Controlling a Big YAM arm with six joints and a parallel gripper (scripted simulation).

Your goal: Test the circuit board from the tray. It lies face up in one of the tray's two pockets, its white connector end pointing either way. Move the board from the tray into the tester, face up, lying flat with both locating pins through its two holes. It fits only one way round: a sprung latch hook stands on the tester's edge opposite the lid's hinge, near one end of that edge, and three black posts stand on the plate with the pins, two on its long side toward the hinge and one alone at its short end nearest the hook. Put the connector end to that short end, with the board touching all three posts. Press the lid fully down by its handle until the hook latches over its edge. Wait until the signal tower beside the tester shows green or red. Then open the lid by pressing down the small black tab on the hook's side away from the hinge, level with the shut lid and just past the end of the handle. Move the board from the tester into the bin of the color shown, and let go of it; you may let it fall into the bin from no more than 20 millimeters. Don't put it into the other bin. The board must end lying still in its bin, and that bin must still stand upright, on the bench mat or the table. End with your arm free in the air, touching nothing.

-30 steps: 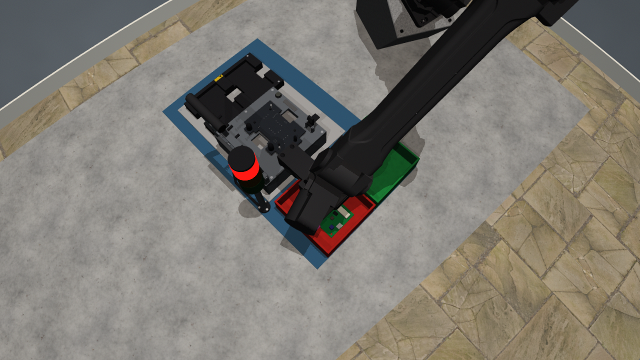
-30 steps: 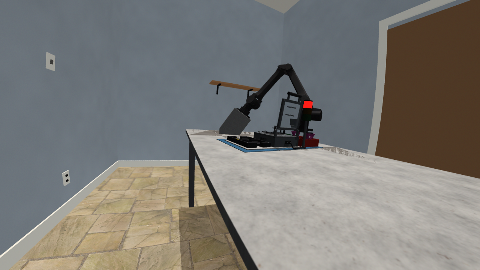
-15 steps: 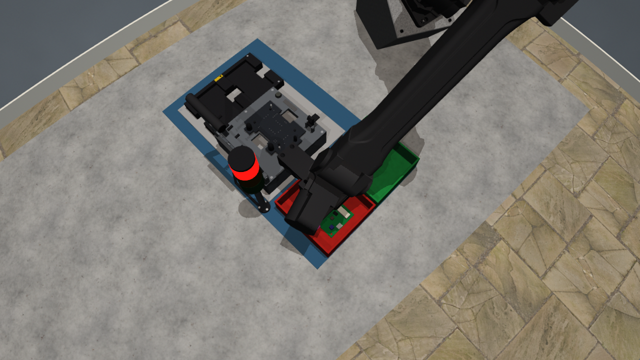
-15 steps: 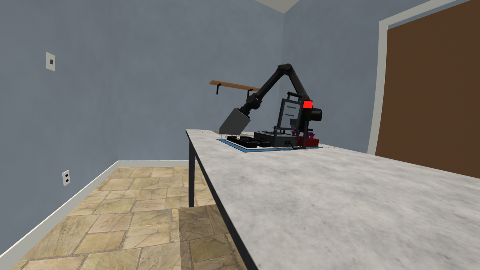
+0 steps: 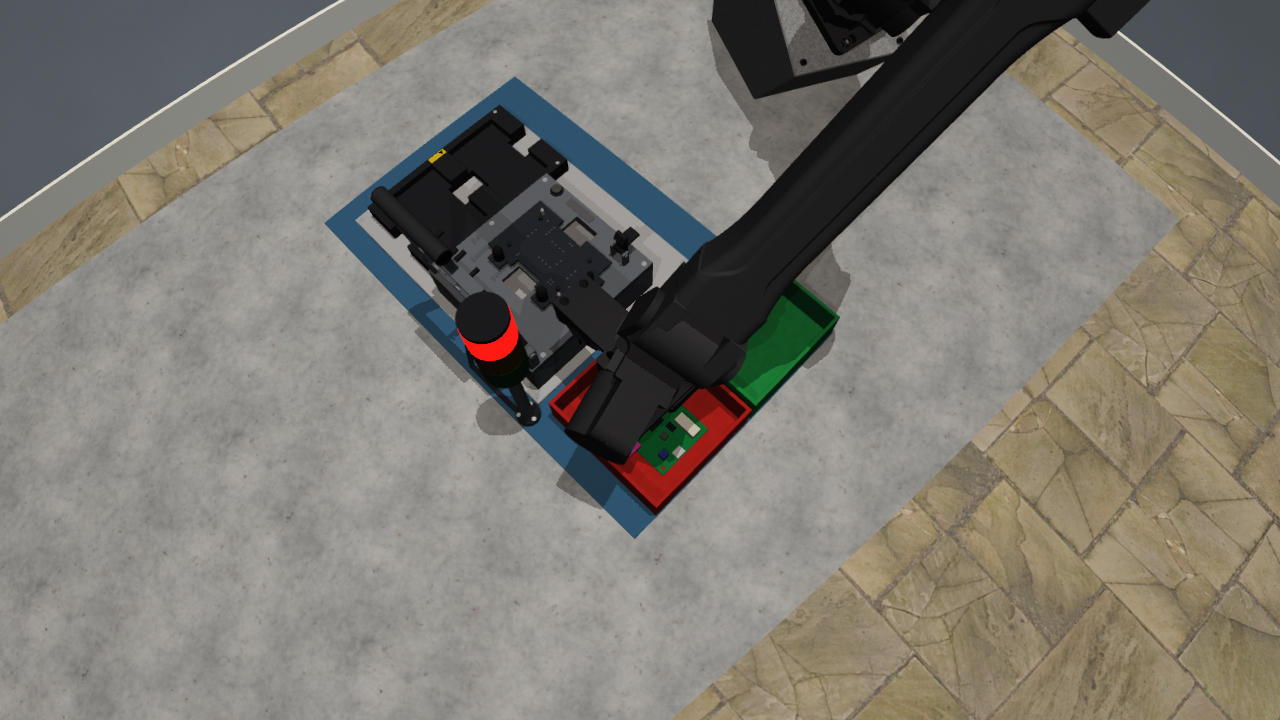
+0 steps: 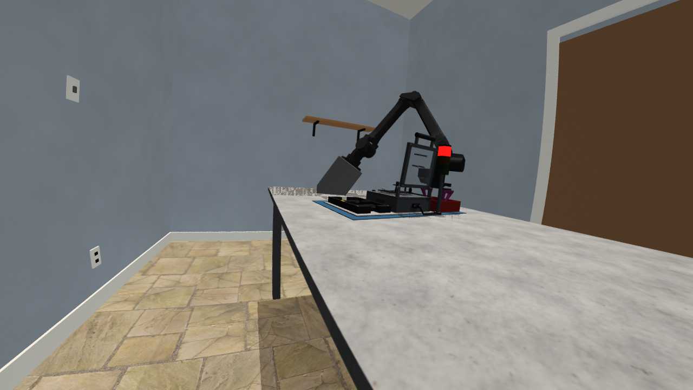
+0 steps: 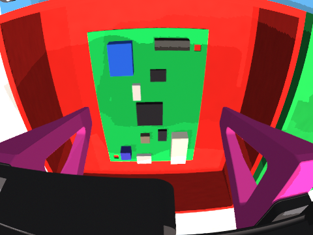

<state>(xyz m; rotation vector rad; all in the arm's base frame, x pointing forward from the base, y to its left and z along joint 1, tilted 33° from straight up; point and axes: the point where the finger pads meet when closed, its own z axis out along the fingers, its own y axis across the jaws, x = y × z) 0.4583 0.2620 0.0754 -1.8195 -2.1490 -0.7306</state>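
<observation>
My hand is 1 cm above the red bin. Also, from my hand: green bin (14 cm behind, 3 cm to the right, 1 cm below); then green circuit board (2 cm below); then latch hook (16 cm to the right, 7 cm behind, 6 cm above).
</observation>
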